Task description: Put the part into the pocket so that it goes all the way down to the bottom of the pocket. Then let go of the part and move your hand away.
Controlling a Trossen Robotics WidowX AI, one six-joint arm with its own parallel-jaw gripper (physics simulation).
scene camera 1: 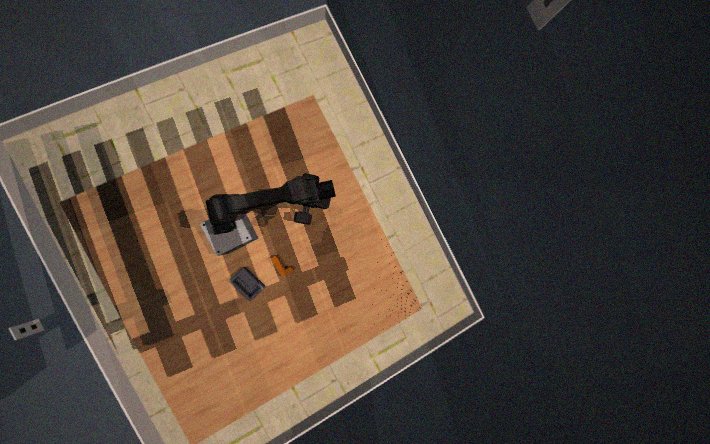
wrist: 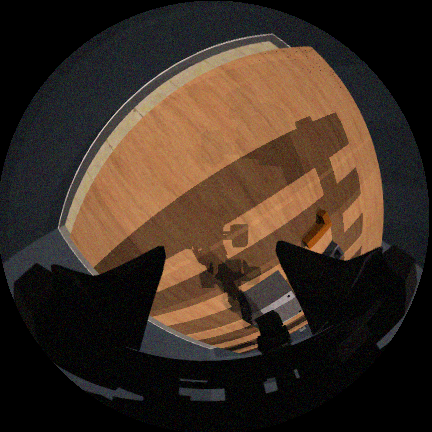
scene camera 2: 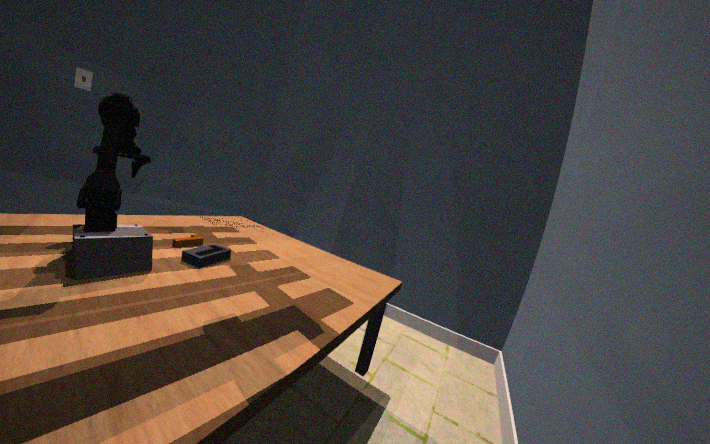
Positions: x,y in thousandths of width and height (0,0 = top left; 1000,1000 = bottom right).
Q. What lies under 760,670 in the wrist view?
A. My gripper.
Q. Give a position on a pocket block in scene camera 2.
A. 285,578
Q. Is my gripper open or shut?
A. Open.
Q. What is my gripper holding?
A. Nothing.
